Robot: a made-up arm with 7 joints. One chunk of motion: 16 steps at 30 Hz.
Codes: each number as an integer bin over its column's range. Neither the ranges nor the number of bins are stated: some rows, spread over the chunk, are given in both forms.
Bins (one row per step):
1: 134 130 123 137 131 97 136
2: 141 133 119 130 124 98 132
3: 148 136 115 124 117 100 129
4: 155 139 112 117 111 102 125
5: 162 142 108 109 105 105 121
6: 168 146 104 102 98 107 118
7: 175 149 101 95 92 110 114
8: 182 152 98 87 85 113 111
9: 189 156 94 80 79 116 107
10: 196 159 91 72 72 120 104
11: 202 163 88 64 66 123 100
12: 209 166 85 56 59 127 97
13: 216 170 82 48 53 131 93
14: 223 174 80 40 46 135 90
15: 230 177 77 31 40 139 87
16: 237 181 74 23 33 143 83
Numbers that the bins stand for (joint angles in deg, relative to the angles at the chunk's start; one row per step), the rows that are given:
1: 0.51 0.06 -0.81 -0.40 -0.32 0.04 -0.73
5: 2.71 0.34 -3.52 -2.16 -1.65 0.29 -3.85
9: 4.82 0.67 -6.04 -3.98 -2.97 0.64 -6.76
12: 6.39 0.91 -7.67 -5.49 -3.99 0.98 -8.84
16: 8.59 1.26 -9.65 -7.56 -5.32 1.49 -11.75
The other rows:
2: 1.06 0.13 -1.53 -0.84 -0.68 0.07 -1.56
3: 1.61 0.20 -2.25 -1.22 -1.04 0.14 -2.19
4: 2.16 0.27 -2.80 -1.66 -1.34 0.20 -3.02
6: 3.18 0.44 -4.24 -2.60 -2.00 0.36 -4.47
7: 3.73 0.51 -4.78 -3.04 -2.31 0.45 -5.31
8: 4.27 0.58 -5.32 -3.54 -2.67 0.55 -5.93
10: 5.37 0.74 -6.58 -4.48 -3.33 0.76 -7.38
11: 5.84 0.84 -7.13 -4.98 -3.64 0.86 -8.22
13: 6.94 1.00 -8.21 -5.99 -4.30 1.11 -9.67
14: 7.49 1.09 -8.57 -6.49 -4.65 1.24 -10.29
15: 8.04 1.16 -9.11 -7.05 -4.96 1.36 -10.92

